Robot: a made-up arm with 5 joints.
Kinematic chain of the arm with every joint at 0, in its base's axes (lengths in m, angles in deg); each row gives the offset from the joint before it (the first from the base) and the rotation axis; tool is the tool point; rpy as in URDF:
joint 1: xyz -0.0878 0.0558 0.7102 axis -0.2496 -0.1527 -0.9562
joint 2: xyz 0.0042 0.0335 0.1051 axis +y
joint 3: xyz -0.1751 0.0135 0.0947 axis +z
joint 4: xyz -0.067 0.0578 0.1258 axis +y
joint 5: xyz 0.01 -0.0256 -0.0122 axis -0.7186 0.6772 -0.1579
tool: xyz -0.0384 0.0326 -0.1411 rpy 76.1 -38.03 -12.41
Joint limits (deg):
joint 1: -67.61..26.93
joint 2: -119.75..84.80
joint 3: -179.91..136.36
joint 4: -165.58..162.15
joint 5: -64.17..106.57
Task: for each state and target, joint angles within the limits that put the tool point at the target. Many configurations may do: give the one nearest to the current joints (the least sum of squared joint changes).
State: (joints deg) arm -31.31 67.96 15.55 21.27 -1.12
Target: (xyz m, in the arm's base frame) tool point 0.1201 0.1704 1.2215
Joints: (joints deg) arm -46.22 84.80 2.76 68.00 31.20
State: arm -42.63 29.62 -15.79 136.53 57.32
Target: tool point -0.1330 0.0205 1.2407
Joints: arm -27.07 20.59 -19.26 136.75 56.50
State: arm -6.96 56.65 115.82 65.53 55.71
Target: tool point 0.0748 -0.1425 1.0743
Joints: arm 23.03 78.69 90.90 77.57 44.00
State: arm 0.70 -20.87 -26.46 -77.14 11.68
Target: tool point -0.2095 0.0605 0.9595
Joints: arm -12.31 -18.08 -32.35 -88.58 10.26
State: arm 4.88 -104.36 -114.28 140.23 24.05
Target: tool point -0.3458 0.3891 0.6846
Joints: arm 26.93 -78.75 -87.56 129.23 20.93
